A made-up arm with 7 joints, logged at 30 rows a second.
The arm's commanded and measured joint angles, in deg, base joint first. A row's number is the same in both.
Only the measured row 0 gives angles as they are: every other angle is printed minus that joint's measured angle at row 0.
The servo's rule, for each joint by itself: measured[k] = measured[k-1] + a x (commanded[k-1-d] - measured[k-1]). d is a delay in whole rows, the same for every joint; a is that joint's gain. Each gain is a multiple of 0.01, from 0.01 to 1. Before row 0 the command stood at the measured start. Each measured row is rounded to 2 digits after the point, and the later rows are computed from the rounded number. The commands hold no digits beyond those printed.
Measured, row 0:
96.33 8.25 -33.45 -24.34 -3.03 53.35 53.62
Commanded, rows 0 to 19:
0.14 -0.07 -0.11 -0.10 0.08 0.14 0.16
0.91 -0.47 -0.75 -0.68 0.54 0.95 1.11
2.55 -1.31 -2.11 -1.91 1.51 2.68 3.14
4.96 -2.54 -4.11 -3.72 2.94 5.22 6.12
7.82 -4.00 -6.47 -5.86 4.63 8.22 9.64
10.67 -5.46 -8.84 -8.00 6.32 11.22 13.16
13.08 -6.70 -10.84 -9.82 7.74 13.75 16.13
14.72 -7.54 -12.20 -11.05 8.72 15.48 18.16
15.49 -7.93 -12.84 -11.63 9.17 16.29 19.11
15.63 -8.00 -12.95 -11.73 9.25 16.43 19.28
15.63 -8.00 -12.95 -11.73 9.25 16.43 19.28
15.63 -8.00 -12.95 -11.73 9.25 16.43 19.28
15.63 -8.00 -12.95 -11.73 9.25 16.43 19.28
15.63 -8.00 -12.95 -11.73 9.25 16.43 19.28
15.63 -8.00 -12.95 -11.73 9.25 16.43 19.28
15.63 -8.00 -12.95 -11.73 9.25 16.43 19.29
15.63 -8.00 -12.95 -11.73 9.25 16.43 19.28
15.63 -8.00 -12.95 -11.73 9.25 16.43 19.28
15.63 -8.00 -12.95 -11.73 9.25 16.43 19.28
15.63 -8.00 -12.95 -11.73 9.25 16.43 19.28
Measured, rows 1 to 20:
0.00 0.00 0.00 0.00 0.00 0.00 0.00
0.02 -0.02 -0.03 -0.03 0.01 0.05 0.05
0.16 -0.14 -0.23 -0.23 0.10 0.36 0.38
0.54 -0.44 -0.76 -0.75 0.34 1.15 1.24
1.25 -0.99 -1.70 -1.67 0.78 2.53 2.75
2.30 -1.77 -3.04 -2.97 1.43 4.46 4.89
3.64 -2.73 -4.66 -4.53 2.26 6.76 7.45
5.15 -3.76 -6.39 -6.17 3.19 9.14 10.14
6.68 -4.74 -8.02 -7.68 4.13 11.30 12.63
8.09 -5.57 -9.37 -8.90 4.99 13.00 14.64
9.30 -6.20 -10.37 -9.78 5.71 14.17 16.08
10.31 -6.67 -11.09 -10.38 6.31 14.94 17.07
11.16 -7.02 -11.61 -10.80 6.81 15.45 17.76
11.88 -7.27 -11.99 -11.09 7.22 15.78 18.23
12.48 -7.46 -12.26 -11.29 7.57 16.00 18.56
12.98 -7.60 -12.45 -11.43 7.86 16.15 18.78
13.40 -7.70 -12.59 -11.52 8.10 16.25 18.94
13.76 -7.78 -12.69 -11.59 8.30 16.31 19.05
14.06 -7.84 -12.76 -11.63 8.46 16.35 19.12
14.31 -7.88 -12.81 -11.66 8.59 16.38 19.17
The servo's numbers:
d 1
a 0.16 0.26 0.28 0.31 0.17 0.34 0.31

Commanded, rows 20 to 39:
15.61 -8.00 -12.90 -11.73 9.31 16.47 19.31
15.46 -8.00 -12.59 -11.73 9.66 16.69 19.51
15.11 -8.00 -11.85 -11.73 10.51 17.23 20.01
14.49 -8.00 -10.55 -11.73 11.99 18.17 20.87
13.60 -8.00 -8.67 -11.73 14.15 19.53 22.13
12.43 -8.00 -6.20 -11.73 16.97 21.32 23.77
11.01 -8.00 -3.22 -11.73 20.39 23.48 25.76
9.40 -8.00 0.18 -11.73 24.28 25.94 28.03
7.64 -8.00 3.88 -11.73 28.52 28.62 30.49
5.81 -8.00 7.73 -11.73 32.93 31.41 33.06
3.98 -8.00 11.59 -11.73 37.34 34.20 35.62
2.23 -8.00 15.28 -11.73 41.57 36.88 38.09
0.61 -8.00 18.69 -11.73 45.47 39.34 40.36
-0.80 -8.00 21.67 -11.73 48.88 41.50 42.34
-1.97 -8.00 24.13 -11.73 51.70 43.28 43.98
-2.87 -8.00 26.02 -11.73 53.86 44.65 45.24
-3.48 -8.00 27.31 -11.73 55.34 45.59 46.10
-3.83 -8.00 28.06 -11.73 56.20 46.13 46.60
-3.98 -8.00 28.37 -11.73 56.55 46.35 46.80
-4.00 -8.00 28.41 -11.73 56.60 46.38 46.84
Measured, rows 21 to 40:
14.52 -7.91 -12.85 -11.68 8.70 16.40 19.20
14.69 -7.93 -12.86 -11.70 8.80 16.42 19.23
14.81 -7.95 -12.78 -11.71 8.95 16.51 19.32
14.86 -7.96 -12.52 -11.72 9.22 16.75 19.53
14.80 -7.97 -11.97 -11.72 9.69 17.23 19.95
14.61 -7.98 -11.05 -11.72 10.45 18.01 20.63
14.26 -7.99 -9.69 -11.72 11.56 19.14 21.60
13.74 -7.99 -7.88 -11.72 13.06 20.62 22.89
13.05 -7.99 -5.62 -11.72 14.97 22.43 24.48
12.18 -7.99 -2.96 -11.72 17.27 24.53 26.34
11.16 -7.99 0.03 -11.72 19.93 26.87 28.42
10.01 -7.99 3.27 -11.72 22.89 29.36 30.65
8.77 -7.99 6.63 -11.72 26.07 31.92 32.96
7.46 -7.99 10.01 -11.72 29.37 34.44 35.25
6.14 -7.99 13.27 -11.72 32.69 36.84 37.45
4.84 -7.99 16.31 -11.72 35.92 39.03 39.47
3.61 -7.99 19.03 -11.72 38.97 40.94 41.26
2.48 -7.99 21.35 -11.72 41.75 42.52 42.76
1.47 -7.99 23.23 -11.72 44.21 43.75 43.95
0.60 -7.99 24.67 -11.72 46.31 44.63 44.83

